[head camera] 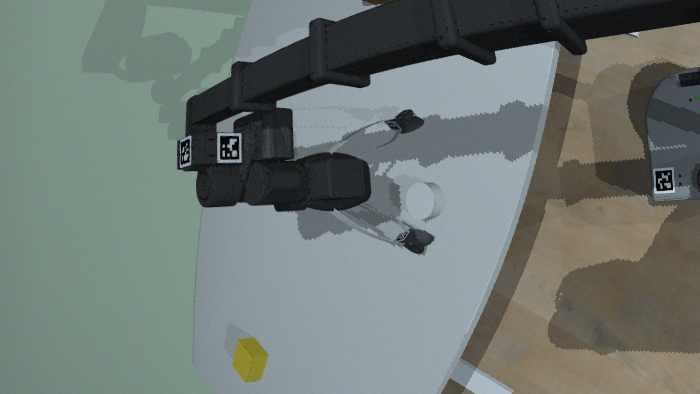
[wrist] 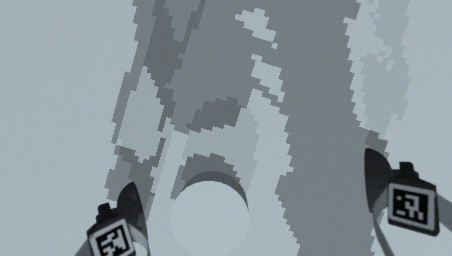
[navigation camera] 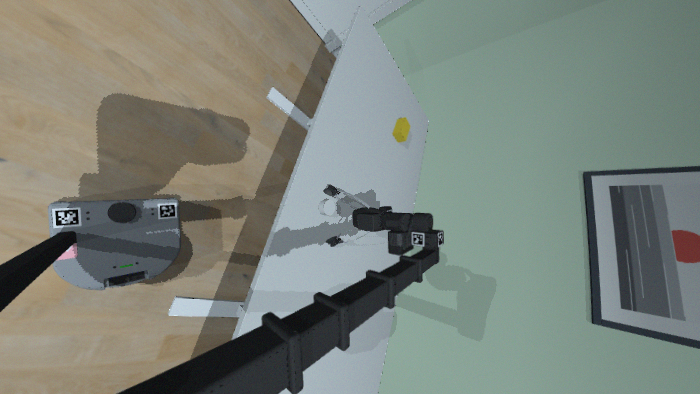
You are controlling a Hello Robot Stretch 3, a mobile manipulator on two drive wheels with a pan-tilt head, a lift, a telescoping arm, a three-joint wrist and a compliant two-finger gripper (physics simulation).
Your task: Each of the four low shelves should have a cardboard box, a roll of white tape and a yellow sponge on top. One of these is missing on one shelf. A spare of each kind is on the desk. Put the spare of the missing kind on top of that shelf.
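Places are measured from the robot's base along level axes (x ahead, y left, z up), in metres.
Pixels of known places: gripper, fingertip midpoint: [head camera: 423, 180] [navigation camera: 327, 215]; robot's base, link origin: [navigation camera: 122, 211].
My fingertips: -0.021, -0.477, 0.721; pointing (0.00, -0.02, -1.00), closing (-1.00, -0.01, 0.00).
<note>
For each thing: its top centre in the pictures, then the offset to it from my fingertips, as dx, dy, dz. Level surfaces: height alone.
- tape, top centre: [head camera: 420, 201] [navigation camera: 329, 207] +0.028, +0.010, +0.024
- white desk, surface height: dz +0.000
- yellow sponge, top centre: [head camera: 241, 361] [navigation camera: 405, 129] +0.373, -0.485, +0.045
A white roll of tape [head camera: 420, 201] [navigation camera: 328, 207] [wrist: 210, 217] stands on the white desk [head camera: 325, 300] [navigation camera: 360, 85] [wrist: 50, 100]. My gripper [head camera: 414, 181] [navigation camera: 332, 215] [wrist: 249, 187] is open and empty, pointing down over the desk. In the wrist view the roll lies between the lines of the two fingers, closer to the left finger and touching neither. The yellow sponge [head camera: 250, 360] [navigation camera: 401, 130] lies near the desk's wall-side edge. A sliver of something brown shows at the top edge of the head view, too little to tell what. The low shelves do not show.
My extended arm [head camera: 390, 45] [navigation camera: 240, 350] crosses above the desk. My base [head camera: 665, 120] [navigation camera: 90, 270] stands on the wooden floor beside it. A green wall [head camera: 75, 225] [navigation camera: 500, 150] runs along the desk's far side, with a framed picture [navigation camera: 590, 250]. A white desk foot [navigation camera: 290, 107] sticks out.
</note>
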